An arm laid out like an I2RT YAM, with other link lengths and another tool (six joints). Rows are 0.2 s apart.
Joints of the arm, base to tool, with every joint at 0 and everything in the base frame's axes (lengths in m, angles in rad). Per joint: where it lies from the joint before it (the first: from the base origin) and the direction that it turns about. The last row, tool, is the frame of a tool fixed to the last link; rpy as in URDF.
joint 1: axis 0 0 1 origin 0 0 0.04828
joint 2: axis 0 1 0 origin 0.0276 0.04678 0.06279
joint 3: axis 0 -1 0 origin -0.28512 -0.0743 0
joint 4: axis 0 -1 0 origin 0.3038 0.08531 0.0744
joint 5: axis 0 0 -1 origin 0.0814 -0.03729 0.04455
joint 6: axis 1 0 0 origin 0.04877 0 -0.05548
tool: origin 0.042 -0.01 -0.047 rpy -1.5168 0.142 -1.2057
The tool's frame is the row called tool.
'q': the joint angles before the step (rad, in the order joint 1, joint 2, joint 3, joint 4, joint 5, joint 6). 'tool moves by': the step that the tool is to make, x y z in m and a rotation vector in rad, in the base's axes. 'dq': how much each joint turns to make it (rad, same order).
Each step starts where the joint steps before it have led.
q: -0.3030, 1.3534, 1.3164, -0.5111, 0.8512, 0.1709
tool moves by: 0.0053, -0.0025, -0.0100, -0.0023, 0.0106, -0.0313
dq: 0.0009, 0.0287, -0.0047, 0.0092, 0.0301, 0.0194
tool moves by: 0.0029, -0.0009, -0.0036, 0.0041, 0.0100, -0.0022
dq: 0.0000, 0.0147, 0.0042, -0.0026, 0.0013, 0.0031
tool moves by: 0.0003, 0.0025, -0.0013, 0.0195, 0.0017, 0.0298
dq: 0.0015, -0.0053, -0.0027, -0.0092, -0.0336, -0.0010
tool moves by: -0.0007, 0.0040, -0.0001, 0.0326, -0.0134, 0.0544
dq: -0.0009, -0.0197, -0.0102, -0.0047, -0.0655, -0.0023
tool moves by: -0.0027, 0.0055, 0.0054, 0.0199, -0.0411, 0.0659
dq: 0.0004, -0.0427, -0.0218, 0.0207, -0.0720, -0.0120
